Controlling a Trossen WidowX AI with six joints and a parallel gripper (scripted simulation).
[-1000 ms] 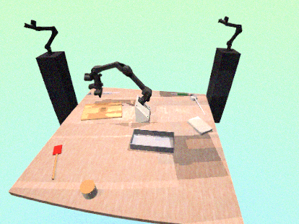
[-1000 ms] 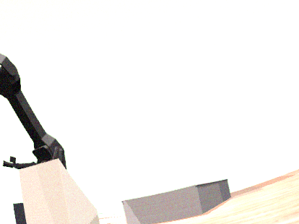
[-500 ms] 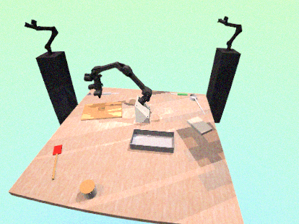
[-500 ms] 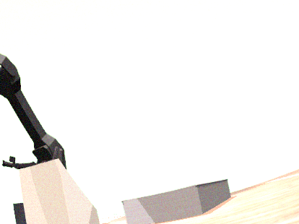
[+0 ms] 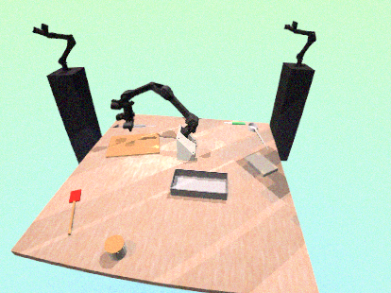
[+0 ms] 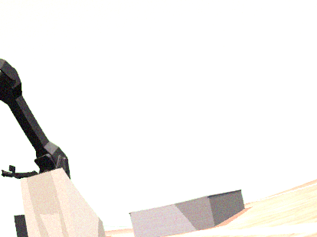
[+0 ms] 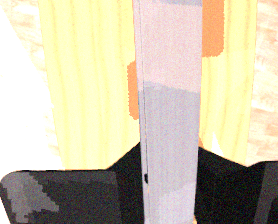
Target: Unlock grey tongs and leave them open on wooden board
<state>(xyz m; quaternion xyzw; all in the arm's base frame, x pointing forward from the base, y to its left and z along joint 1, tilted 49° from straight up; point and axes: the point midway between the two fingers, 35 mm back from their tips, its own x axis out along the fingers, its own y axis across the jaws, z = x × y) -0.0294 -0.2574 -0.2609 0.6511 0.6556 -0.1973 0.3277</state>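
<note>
Right now my gripper tip is 11 cm above the wooden board and 1 cm to the right of it. Also, from my gripper tip: red spatula 55 cm ahead, 18 cm to the right, 12 cm below; then grey roasting tin 47 cm to the left, 38 cm ahead, 9 cm below; then green-handled tool 75 cm to the left, 33 cm behind, 11 cm below.
</note>
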